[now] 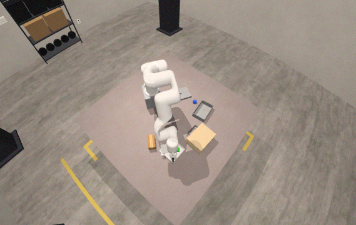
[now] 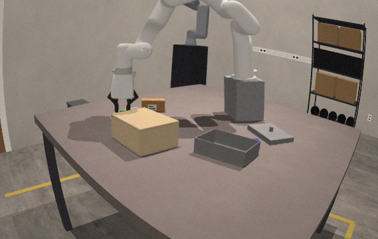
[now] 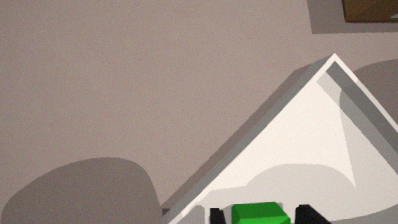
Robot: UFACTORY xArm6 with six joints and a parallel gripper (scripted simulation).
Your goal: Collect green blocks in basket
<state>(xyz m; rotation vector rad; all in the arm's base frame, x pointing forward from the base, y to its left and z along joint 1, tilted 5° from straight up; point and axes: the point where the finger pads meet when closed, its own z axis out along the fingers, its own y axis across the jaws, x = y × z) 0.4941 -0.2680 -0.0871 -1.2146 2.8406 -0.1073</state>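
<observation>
The white basket lies 3 cm behind my hand, 3 cm to the left of it and 3 cm below it. From my hand the other things lie so: metal box 7 cm behind, 49 cm to the left, 2 cm below; light wooden cabinet 7 cm ahead, 25 cm to the left; blue block 20 cm behind, 53 cm to the left, 3 cm below.
</observation>
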